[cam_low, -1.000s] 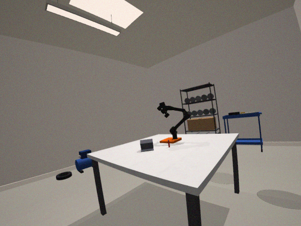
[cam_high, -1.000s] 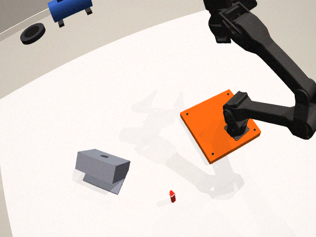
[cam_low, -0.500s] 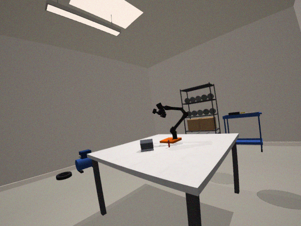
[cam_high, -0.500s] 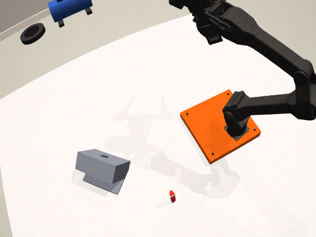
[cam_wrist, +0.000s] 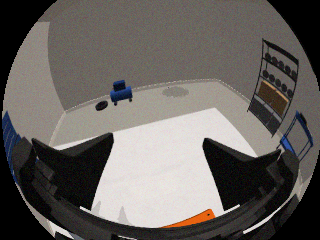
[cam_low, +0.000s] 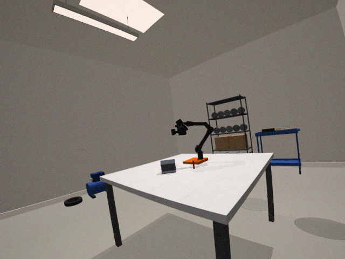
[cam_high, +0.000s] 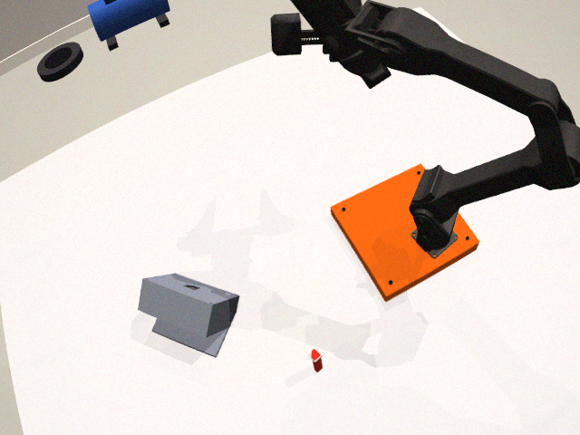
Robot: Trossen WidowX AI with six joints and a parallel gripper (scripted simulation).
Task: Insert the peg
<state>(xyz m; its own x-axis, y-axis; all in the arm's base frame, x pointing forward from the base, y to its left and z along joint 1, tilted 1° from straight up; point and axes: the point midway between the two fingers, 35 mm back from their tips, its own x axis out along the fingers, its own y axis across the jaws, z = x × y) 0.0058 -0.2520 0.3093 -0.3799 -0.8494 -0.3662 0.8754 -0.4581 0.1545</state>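
The red peg is 330 mm to the left of my gripper tip, 300 mm ahead of it and 260 mm below it. Round my gripper tip: grey panel block 400 mm ahead, 270 mm below, 130 mm to the left.
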